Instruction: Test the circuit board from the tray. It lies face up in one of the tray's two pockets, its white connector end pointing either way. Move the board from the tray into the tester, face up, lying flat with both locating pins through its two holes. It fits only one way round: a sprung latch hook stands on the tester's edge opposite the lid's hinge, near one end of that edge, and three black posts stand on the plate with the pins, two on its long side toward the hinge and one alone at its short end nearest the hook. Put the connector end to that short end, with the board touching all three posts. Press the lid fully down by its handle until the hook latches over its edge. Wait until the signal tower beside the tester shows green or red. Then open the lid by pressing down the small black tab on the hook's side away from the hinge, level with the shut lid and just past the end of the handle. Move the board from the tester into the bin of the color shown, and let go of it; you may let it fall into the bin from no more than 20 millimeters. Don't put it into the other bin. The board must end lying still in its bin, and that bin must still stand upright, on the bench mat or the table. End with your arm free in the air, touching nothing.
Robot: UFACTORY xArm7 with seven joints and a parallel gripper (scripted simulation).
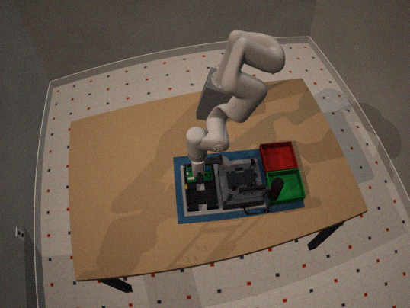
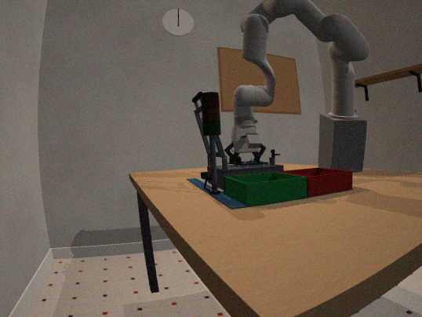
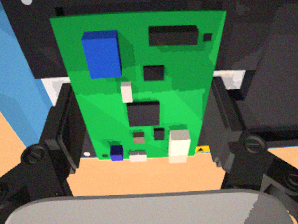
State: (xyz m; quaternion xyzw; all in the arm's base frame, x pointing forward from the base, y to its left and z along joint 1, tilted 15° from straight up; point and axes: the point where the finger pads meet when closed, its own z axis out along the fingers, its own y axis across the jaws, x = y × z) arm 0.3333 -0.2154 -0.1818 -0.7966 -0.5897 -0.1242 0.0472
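Now: the latch hook 6 cm ahead of my hand, 22 cm to the left of it and 5 cm above it. Also, from my hand: red bin: 6 cm ahead, 37 cm to the left, 3 cm below; then tester lid: 22 cm ahead, 11 cm to the left, 14 cm above; then green circuit board: right at my hand.
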